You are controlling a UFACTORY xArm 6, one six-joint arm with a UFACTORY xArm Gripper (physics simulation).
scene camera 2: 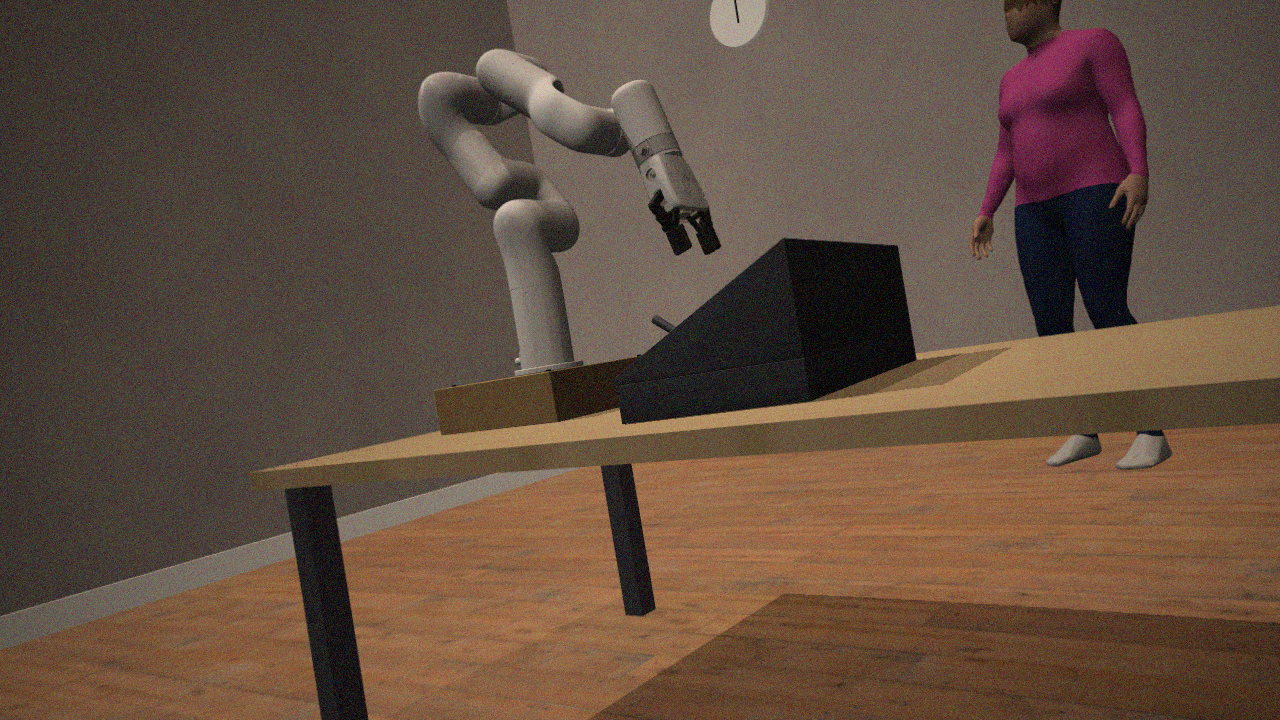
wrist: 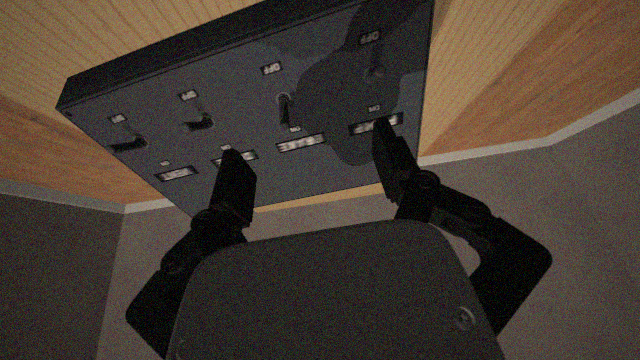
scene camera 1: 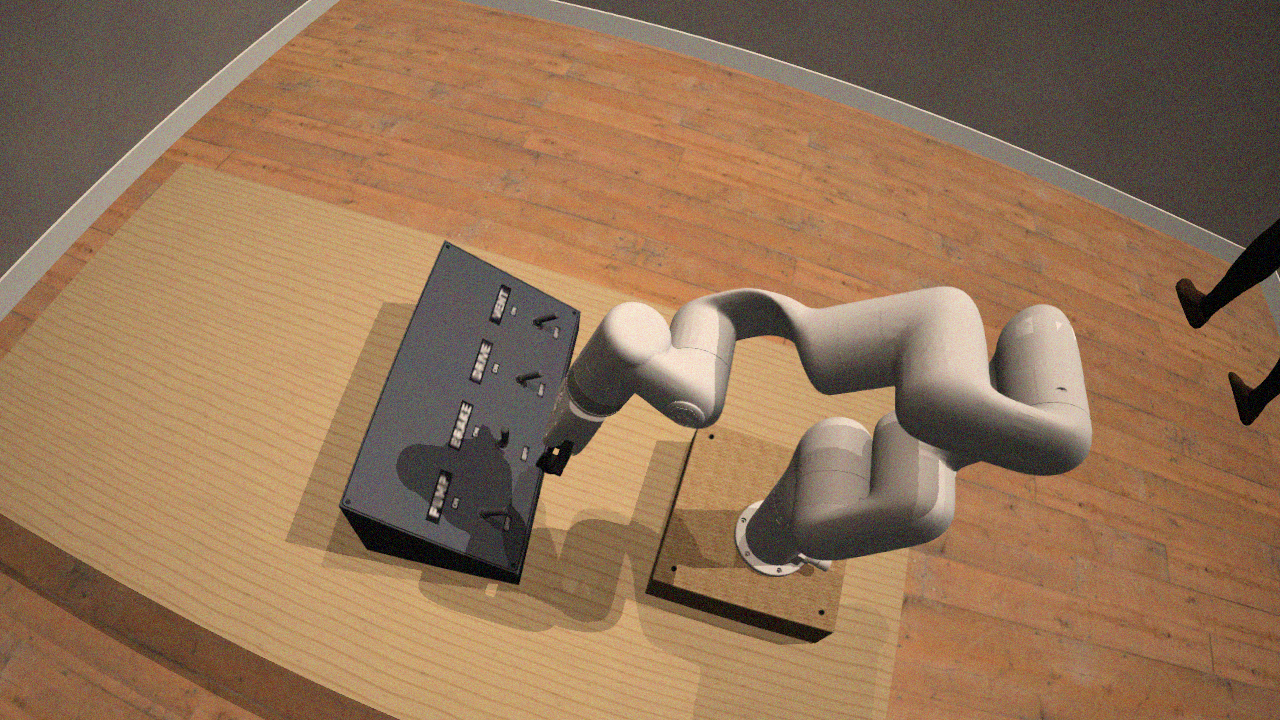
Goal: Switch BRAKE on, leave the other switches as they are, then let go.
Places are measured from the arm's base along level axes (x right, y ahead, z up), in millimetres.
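Where they show: gripper, fingertip midpoint: (scene camera 2: pixel 699 251) (wrist: pixel 308 149) (scene camera 1: pixel 556 438); arm's base at its link origin: (scene camera 2: pixel 549 370) (scene camera 1: pixel 773 538).
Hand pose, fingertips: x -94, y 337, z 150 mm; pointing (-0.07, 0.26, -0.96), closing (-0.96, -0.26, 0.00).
Things, the pixels of their top centre, and the offset from my fingertips.
- BRAKE lever at its top centre: (wrist: pixel 285 127) (scene camera 1: pixel 504 429) dx +12, dy +95, dz -87 mm
- VENT lever at its top centre: (scene camera 2: pixel 664 313) (scene camera 1: pixel 547 311) (wrist: pixel 123 157) dx +242, dy +163, dz -99 mm
- DRIVE lever at its top centre: (scene camera 1: pixel 530 369) (wrist: pixel 195 137) dx +129, dy +123, dz -99 mm
- PUMP lever at its top centre: (wrist: pixel 380 86) (scene camera 1: pixel 494 507) dx -97, dy +42, dz -99 mm
The dark sloped switch panel (scene camera 1: pixel 420 349) (scene camera 2: pixel 733 340) (wrist: pixel 235 110) stands on the table. The BRAKE lever (scene camera 1: pixel 503 437) (wrist: pixel 284 111) tilts toward its ON label (scene camera 1: pixel 476 431) (wrist: pixel 295 129), away from its OFF label (wrist: pixel 271 68). The VENT lever (scene camera 1: pixel 545 319) (wrist: pixel 127 144), DRIVE lever (scene camera 1: pixel 528 378) (wrist: pixel 199 122) and PUMP lever (scene camera 1: pixel 494 514) (wrist: pixel 375 70) lean toward their OFF side; PUMP is in shadow. My gripper (scene camera 1: pixel 555 458) (scene camera 2: pixel 696 248) (wrist: pixel 308 149) is open and empty, raised above the panel and apart from every lever. Its fingers partly hide the DRIVE and PUMP name plates in the wrist view.
The arm's wooden base block (scene camera 1: pixel 716 573) (scene camera 2: pixel 496 407) stands beside the panel on the table (scene camera 1: pixel 223 295) (scene camera 2: pixel 1074 402). A person in a pink top (scene camera 2: pixel 1069 116) stands beyond the table. A person's legs (scene camera 1: pixel 1248 268) show at the right edge in scene camera 1.
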